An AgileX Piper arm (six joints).
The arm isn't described. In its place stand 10 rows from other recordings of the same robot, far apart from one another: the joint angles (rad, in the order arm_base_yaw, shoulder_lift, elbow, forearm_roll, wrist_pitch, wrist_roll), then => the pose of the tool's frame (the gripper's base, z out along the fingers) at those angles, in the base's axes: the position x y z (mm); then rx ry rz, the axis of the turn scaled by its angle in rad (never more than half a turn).
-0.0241, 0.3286, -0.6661, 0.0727, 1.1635, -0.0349 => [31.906 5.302 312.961 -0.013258 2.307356 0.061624]
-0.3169, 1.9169, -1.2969, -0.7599, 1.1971, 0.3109 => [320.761 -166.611 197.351 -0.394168 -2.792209 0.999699]
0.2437, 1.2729, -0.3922, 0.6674, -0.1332, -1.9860 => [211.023 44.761 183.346 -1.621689 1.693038 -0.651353]
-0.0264, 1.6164, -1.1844, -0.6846, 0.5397, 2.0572 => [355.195 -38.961 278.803 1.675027 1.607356 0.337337]
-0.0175, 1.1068, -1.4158, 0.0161, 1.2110, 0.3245 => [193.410 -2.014 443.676 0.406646 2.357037 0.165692]
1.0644, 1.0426, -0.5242, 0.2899, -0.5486, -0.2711 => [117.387 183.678 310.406 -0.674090 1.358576 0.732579]
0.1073, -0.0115, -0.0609, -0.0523, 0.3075, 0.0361 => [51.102 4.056 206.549 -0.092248 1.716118 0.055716]
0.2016, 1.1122, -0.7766, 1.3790, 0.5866, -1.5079 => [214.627 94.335 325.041 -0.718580 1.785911 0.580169]
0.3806, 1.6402, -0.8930, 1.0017, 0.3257, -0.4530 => [295.573 144.680 200.417 0.048052 2.505665 0.727497]
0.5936, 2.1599, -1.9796, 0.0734, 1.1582, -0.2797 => [385.619 267.584 248.751 -1.173863 2.577575 0.172053]
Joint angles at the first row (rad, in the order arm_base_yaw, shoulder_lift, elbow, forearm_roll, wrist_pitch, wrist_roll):
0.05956 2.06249 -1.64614 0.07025 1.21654 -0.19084
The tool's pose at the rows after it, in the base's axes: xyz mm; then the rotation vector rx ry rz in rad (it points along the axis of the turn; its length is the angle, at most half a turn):
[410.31 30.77 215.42 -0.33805 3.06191 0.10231]
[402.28 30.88 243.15 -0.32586 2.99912 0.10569]
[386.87 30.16 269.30 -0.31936 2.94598 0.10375]
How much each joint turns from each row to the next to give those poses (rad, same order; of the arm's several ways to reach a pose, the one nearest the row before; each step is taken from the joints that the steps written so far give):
-0.00001 -0.03077 -0.00002 0.00358 0.00073 0.00681
0.00001 -0.06941 0.00225 0.00673 0.00370 0.00401
-0.00001 -0.08668 0.03096 0.00230 0.00212 0.00209

